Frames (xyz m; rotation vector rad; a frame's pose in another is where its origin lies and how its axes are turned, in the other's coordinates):
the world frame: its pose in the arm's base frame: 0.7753 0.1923 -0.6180 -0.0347 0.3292 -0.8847
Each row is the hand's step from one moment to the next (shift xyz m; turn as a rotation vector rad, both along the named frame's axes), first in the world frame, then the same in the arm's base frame.
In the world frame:
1: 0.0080 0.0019 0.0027 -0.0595 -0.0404 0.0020
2: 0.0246 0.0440 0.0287 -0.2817 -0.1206 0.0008
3: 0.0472 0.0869 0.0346 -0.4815 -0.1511 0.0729
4: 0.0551 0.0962 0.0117 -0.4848 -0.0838 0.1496
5: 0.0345 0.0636 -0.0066 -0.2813 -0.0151 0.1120
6: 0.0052 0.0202 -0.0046 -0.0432 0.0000 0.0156
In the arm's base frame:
1: 0.0069 -0.0052 0.0001 -0.0648 0.0195 0.0245
2: 0.0561 0.0062 0.0134 -0.2559 0.1384 0.0962
3: 0.1034 0.0156 0.0059 -0.3747 0.2641 0.2232
4: 0.1083 0.0179 -0.0195 -0.3032 0.3014 0.2858
5: 0.0662 0.0148 -0.0260 -0.1432 0.1936 0.1842
6: 0.0169 0.0094 -0.0091 -0.0207 0.0314 0.0264

